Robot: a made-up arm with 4 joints.
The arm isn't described. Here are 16 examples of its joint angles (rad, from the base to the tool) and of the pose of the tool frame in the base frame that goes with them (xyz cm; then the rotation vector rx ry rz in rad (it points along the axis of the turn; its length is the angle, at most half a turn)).
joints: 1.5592 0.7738 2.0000 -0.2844
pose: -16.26 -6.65 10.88 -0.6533 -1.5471 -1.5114
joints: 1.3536 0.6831 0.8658 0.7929
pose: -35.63 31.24 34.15 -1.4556 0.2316 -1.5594
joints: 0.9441 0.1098 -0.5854 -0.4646
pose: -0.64 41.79 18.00 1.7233 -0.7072 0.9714
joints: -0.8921 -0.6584 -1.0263 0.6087
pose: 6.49 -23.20 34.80 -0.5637 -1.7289 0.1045
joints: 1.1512 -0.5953 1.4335 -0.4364
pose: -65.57 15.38 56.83 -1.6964 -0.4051 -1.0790
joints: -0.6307 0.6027 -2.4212 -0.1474
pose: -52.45 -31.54 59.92 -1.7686 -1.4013 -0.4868
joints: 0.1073 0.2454 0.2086 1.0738
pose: 9.92 30.89 40.72 0.7675 -1.7433 2.2818
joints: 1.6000 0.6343 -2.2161 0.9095
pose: 30.16 5.33 49.10 -0.2159 -2.0120 1.1648
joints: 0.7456 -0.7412 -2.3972 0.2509
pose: -25.36 5.42 12.27 0.3073 -0.8046 -0.1766
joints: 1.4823 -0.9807 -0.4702 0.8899
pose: -28.63 49.35 68.52 2.5157 -1.5229 0.3959
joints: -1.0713 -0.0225 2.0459 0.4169
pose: -20.90 37.32 25.29 1.9036 -0.7262 2.0585
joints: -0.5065 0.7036 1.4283 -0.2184
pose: -30.64 2.45 12.70 1.4835 0.2794 1.2726
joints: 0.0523 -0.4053 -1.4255 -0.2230
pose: 7.03 3.64 10.95 0.5999 -1.4038 -0.2730
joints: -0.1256 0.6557 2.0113 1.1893
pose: -42.35 16.16 42.75 -2.1328 0.4868 -1.5175
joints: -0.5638 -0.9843 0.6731 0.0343
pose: 17.57 49.87 60.82 1.6110 -2.0498 1.3141
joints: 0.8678 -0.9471 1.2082 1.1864
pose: -35.36 15.98 88.91 -1.2846 1.4232 0.1274
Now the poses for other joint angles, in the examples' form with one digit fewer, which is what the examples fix.
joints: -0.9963 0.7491 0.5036 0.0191
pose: -11.5 -23.4 22.5 0.400 -0.450 0.897
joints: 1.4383 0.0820 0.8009 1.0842
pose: -46.1 25.7 60.8 -1.588 0.777 -0.724
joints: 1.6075 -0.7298 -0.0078 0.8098
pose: -38.9 40.5 78.1 -2.471 1.212 -0.372
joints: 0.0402 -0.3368 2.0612 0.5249
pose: -50.0 32.0 47.5 -1.610 0.357 -1.285
